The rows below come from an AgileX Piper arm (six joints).
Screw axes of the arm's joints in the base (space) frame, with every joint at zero. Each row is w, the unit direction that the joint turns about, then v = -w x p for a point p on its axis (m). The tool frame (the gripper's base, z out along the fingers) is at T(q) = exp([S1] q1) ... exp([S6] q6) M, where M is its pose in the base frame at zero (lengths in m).
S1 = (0, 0, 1, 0, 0, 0)
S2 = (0, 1, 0, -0.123, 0, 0)
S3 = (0, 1, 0, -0.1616, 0, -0.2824)
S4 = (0.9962, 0, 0.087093, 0, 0.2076, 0)
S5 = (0, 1, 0, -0.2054, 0, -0.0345)
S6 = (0.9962, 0, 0.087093, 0, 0.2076, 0)
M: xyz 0.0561 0 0.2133 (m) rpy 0 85.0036 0 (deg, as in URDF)
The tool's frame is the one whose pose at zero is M.
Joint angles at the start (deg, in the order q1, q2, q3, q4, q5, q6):
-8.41 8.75 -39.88 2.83 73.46 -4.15
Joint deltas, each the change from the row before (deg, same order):
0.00 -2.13 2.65 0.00 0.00 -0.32
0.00 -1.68 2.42 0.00 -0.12 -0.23
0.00 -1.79 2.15 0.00 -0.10 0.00
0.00 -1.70 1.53 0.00 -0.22 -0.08
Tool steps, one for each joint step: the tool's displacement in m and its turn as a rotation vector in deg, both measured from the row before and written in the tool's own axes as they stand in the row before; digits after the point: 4 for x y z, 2 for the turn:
0.0111 0.0004 0.0062 -0.03 0.52 -0.30
0.0093 0.0003 0.0066 -0.04 0.62 -0.19
0.0087 0.0003 0.0055 -0.02 0.26 0.02
0.0066 0.0003 0.0033 0.03 -0.39 -0.09

